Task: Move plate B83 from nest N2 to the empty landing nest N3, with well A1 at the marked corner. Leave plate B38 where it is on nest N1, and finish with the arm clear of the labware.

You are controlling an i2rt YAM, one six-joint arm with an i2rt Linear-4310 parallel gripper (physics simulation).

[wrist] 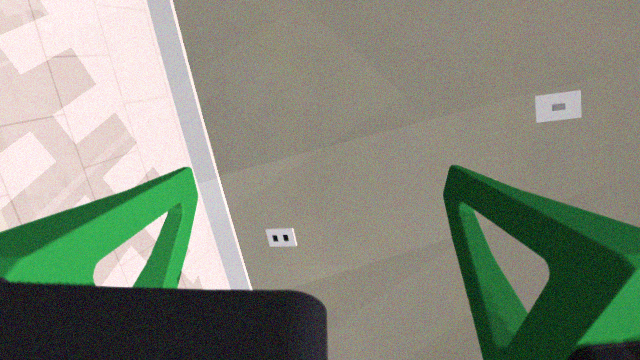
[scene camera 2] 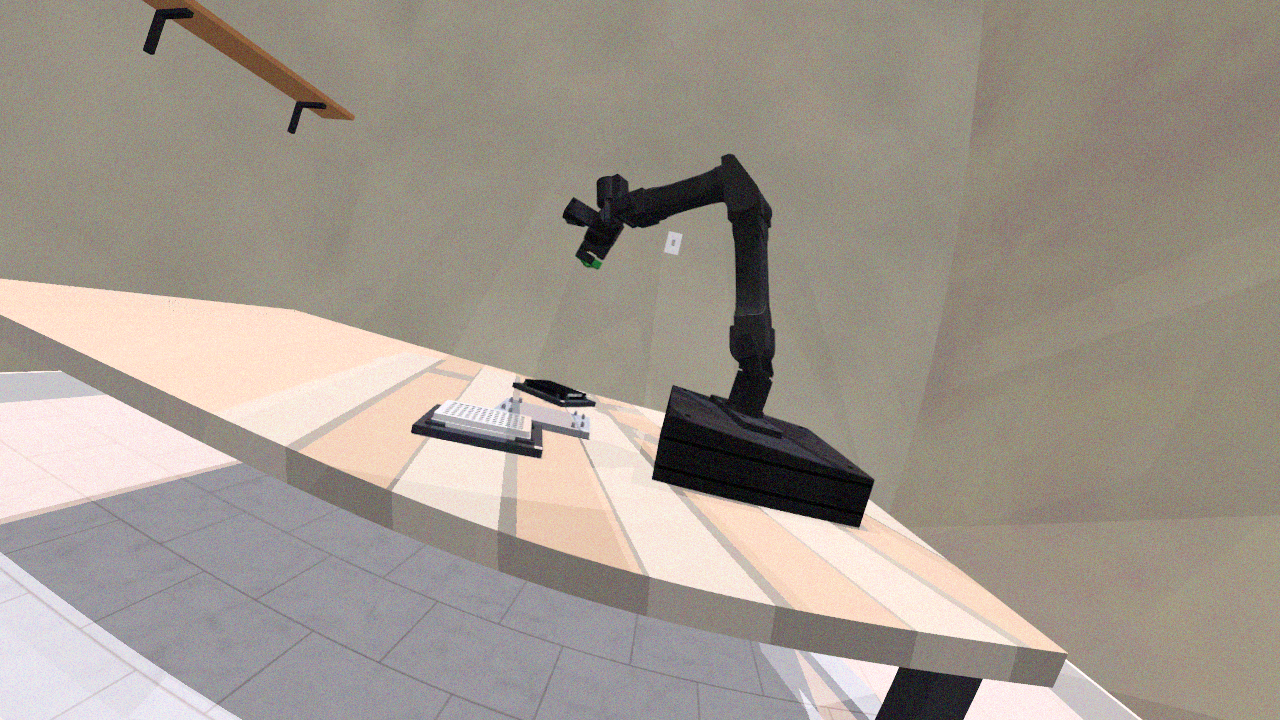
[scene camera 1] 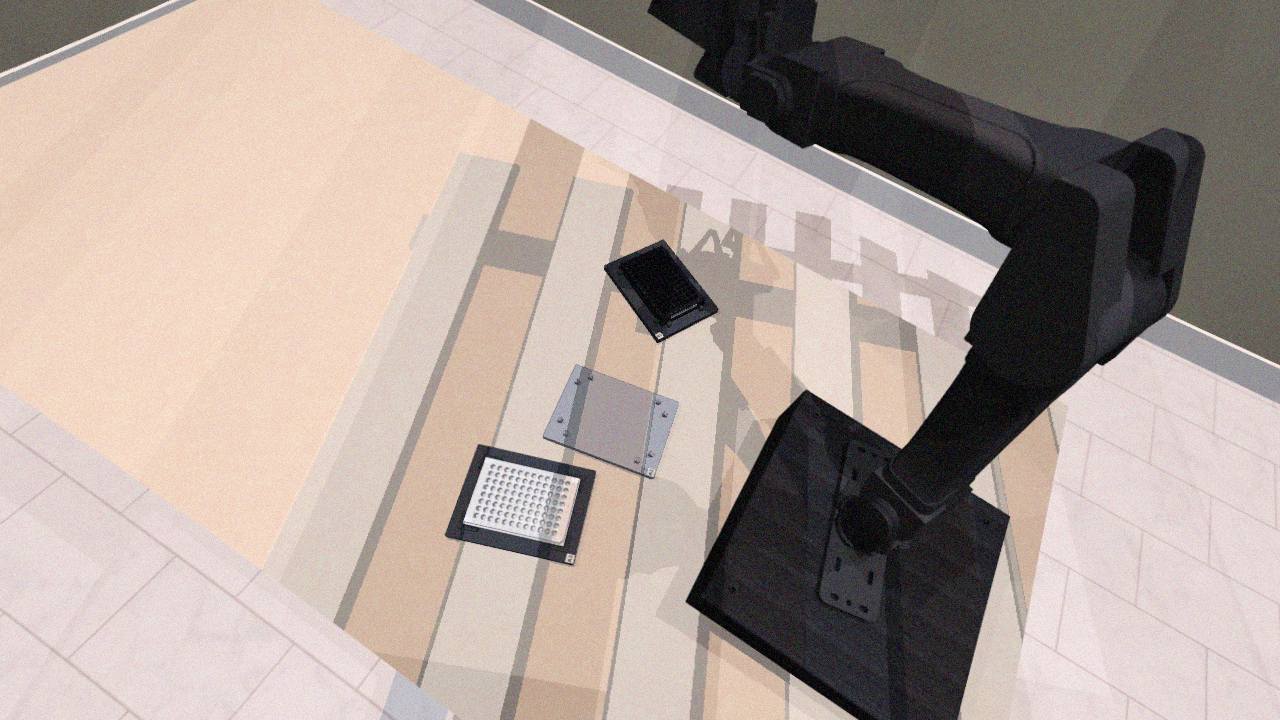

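A white well plate (scene camera 1: 521, 497) (scene camera 2: 481, 418) sits on a dark nest (scene camera 1: 519, 544) (scene camera 2: 483, 441). A black plate (scene camera 1: 660, 279) sits on another dark nest (scene camera 1: 640, 302) farther back. Between them lies the empty grey landing nest N3 (scene camera 1: 613, 420) (scene camera 2: 556, 420), with small posts and a pale mark at one corner. The labels are too small to read, so I cannot tell which plate is B83. My gripper (scene camera 2: 588, 263) (wrist: 320, 180) is open and empty, high above the table. Its fingers are outside scene camera 1's view. No labware shows in the wrist view.
The arm's black base block (scene camera 1: 769, 582) (scene camera 2: 760, 474) stands on the table (scene camera 1: 161, 223) (scene camera 2: 295, 385), to the right of the nests. A wooden wall shelf (scene camera 2: 259, 62) is at upper left. Wall sockets (wrist: 281, 237) (wrist: 558, 106) show beyond the fingers.
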